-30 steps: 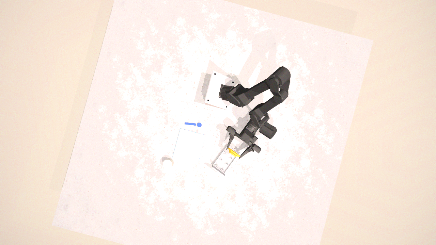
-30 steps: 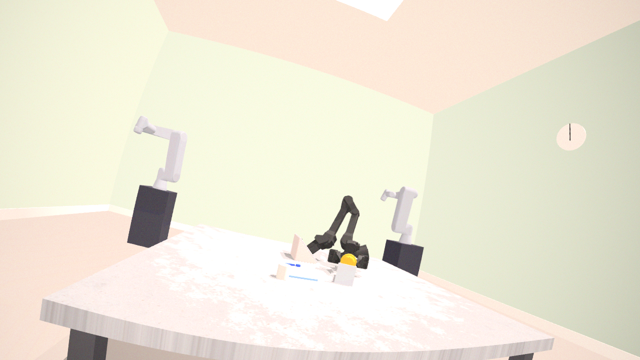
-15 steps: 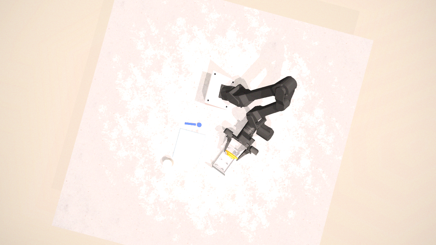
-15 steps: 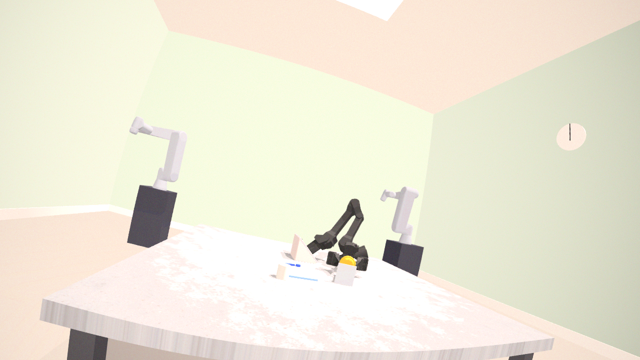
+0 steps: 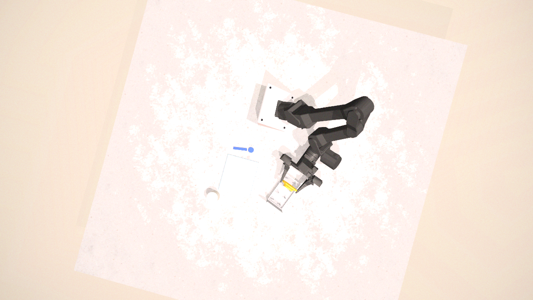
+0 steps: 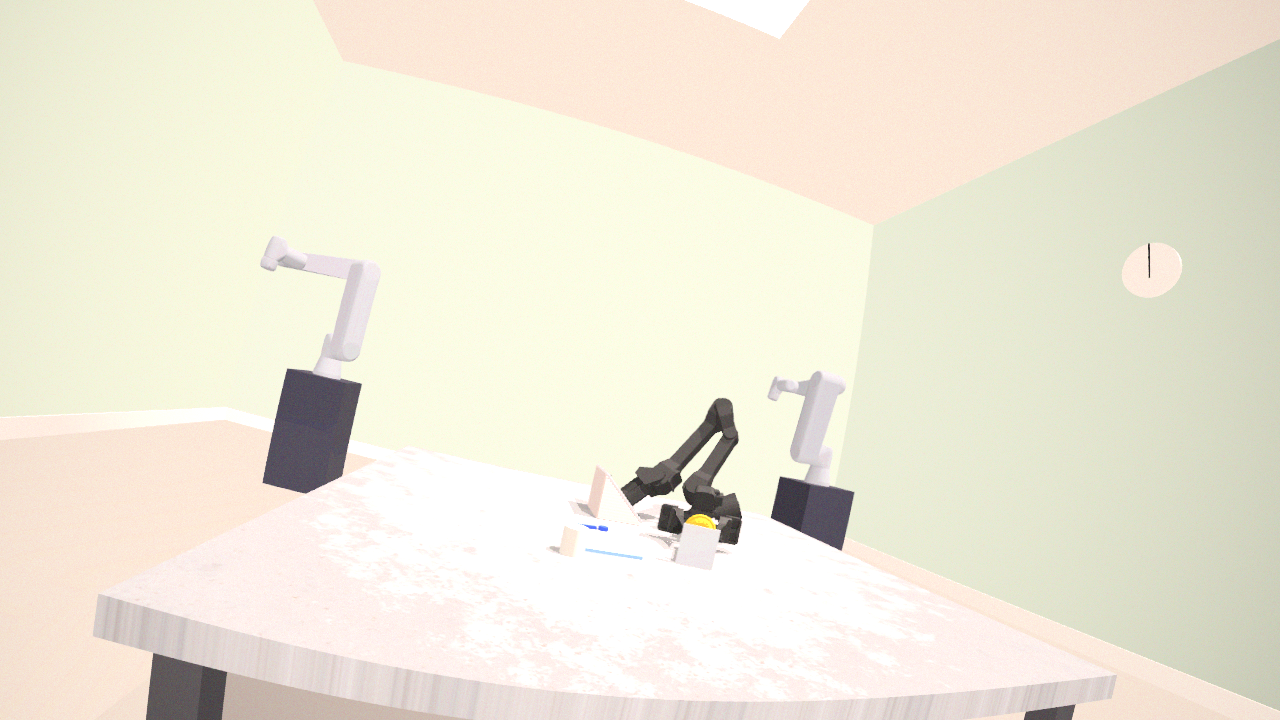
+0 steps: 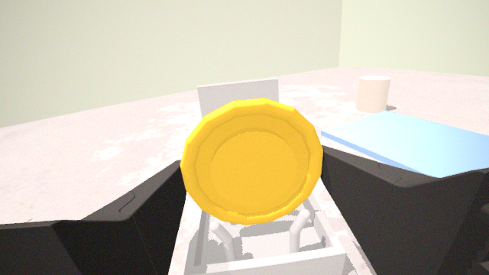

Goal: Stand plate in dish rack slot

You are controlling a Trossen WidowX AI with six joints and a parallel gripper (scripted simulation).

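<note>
The yellow plate is 10 mm behind my gripper tip. Also, from my gripper tip: blue spoon 110 mm behind, 200 mm to the right, 50 mm below; dish rack 20 mm ahead, 10 mm to the right, 30 mm below; mat 200 mm to the right, 50 mm below.
</note>
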